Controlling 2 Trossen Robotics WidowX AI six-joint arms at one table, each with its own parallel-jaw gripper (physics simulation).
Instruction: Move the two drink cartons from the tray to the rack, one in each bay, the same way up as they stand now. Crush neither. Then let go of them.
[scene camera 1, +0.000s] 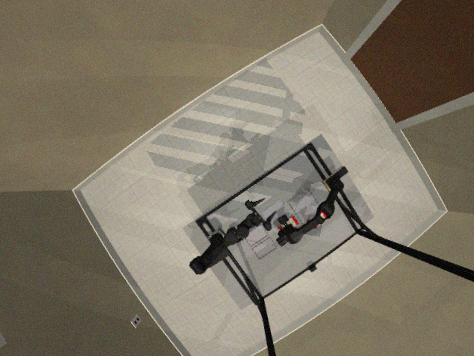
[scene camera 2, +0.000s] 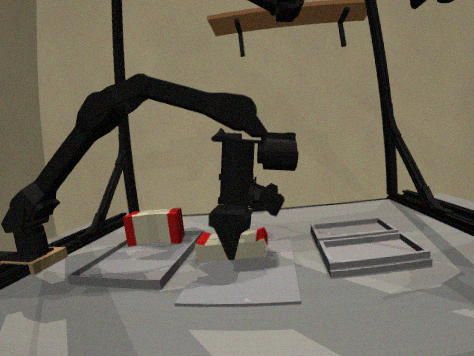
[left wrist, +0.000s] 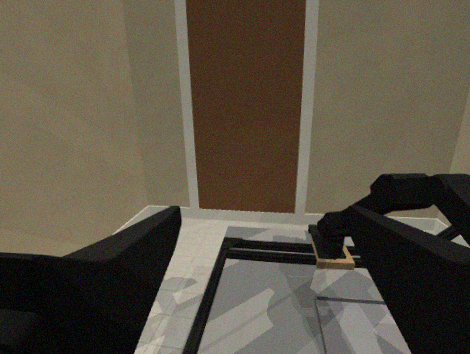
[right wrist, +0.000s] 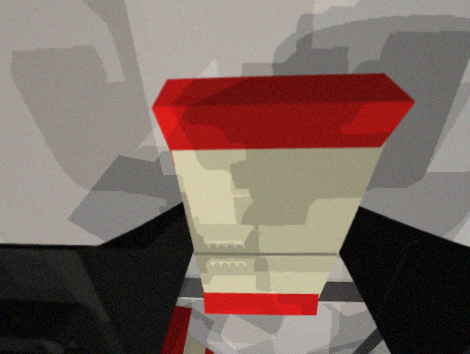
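Seen in the pictures: left gripper, fingertip midpoint: (scene camera 1: 270, 204) (left wrist: 263, 214); right gripper, fingertip midpoint: (scene camera 1: 287, 224) (scene camera 2: 233, 252) (right wrist: 261, 201); left arm's base, link origin: (scene camera 1: 217, 238); right arm's base, link origin: (scene camera 1: 332, 183) (scene camera 2: 33, 254) (left wrist: 331, 251).
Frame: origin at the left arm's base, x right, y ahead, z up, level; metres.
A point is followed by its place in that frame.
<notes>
My right gripper (scene camera 2: 230, 247) @[y 0.429, x 0.253, z -0.039 m] (scene camera 1: 285, 227) @[y 0.429, x 0.253, z -0.039 m] (right wrist: 261, 201) @[y 0.429, x 0.253, z -0.039 m] is shut on a cream drink carton with red ends (scene camera 2: 250, 245) @[y 0.396, x 0.216, z -0.016 m] (scene camera 1: 292, 222) @[y 0.461, x 0.256, z -0.010 m] (right wrist: 276, 182) @[y 0.397, x 0.249, z -0.009 m]. It grips the carton lying flat across its middle, low over the grey mat (scene camera 2: 257, 289) @[y 0.392, x 0.106, z -0.040 m], between the tray and the rack. The carton's ends tilt up a little either side of the fingers. The second carton (scene camera 2: 154, 226) @[y 0.605, x 0.340, z 0.001 m] lies on its side in the grey tray (scene camera 2: 115, 282) @[y 0.610, x 0.138, z -0.035 m]. The two-bay rack (scene camera 2: 370, 270) @[y 0.230, x 0.113, z -0.039 m] stands empty. My left gripper (scene camera 1: 264, 210) @[y 0.409, x 0.001, z 0.330 m] (left wrist: 263, 214) @[y 0.409, x 0.001, z 0.330 m] is open and empty, raised high and far from both cartons.
A black frame with posts (scene camera 2: 119, 106) (scene camera 2: 384, 106) @[y -0.056, x 0.546, z 0.246 m] surrounds the table. A wooden shelf (scene camera 2: 313, 14) hangs overhead at the back. The right arm's base sits on a wooden block (left wrist: 333, 261) @[y 0.818, x 0.232, z -0.022 m]. A brown door (left wrist: 247, 105) is beyond the table.
</notes>
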